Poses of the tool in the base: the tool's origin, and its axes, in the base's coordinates. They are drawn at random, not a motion.
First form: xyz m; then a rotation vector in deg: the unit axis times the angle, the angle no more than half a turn.
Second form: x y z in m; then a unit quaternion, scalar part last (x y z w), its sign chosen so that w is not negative. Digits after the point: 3 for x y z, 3 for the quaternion.
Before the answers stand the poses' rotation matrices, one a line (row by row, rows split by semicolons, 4 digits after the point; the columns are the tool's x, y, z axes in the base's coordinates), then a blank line. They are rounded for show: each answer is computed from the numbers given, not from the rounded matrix.
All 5 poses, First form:
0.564, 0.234, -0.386, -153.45, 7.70, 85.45
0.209, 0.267, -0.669, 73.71, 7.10, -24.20
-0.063, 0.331, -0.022, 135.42, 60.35, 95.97
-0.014, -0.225, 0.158, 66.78, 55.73, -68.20
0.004, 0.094, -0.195, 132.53, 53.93, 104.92
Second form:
0.5243 -0.1119 -0.8441; -0.0408 -0.9935 0.1063; -0.8505 -0.0213 -0.5255
0.9172 0.3719 -0.1432; -0.2356 0.2161 -0.9475; -0.3214 0.9028 0.2858
0.1766 0.4914 0.8528; 0.5557 -0.7649 0.3257; 0.8124 0.4164 -0.4082
0.1424 0.9893 -0.0313; -0.1664 -0.0073 -0.9860; -0.9757 0.1456 0.1636
0.1163 0.4273 0.8966; 0.4804 -0.8143 0.3258; 0.8693 0.3928 -0.3000

0.564, 0.234, -0.386, -0.872, 0.044, 0.486, 0.037
0.209, 0.267, -0.669, 0.595, 0.057, -0.195, 0.778
-0.063, 0.331, -0.022, 0.766, 0.342, 0.543, 0.030
-0.014, -0.225, 0.158, 0.497, 0.414, -0.507, 0.570
0.004, 0.094, -0.195, 0.747, 0.304, 0.591, 0.022

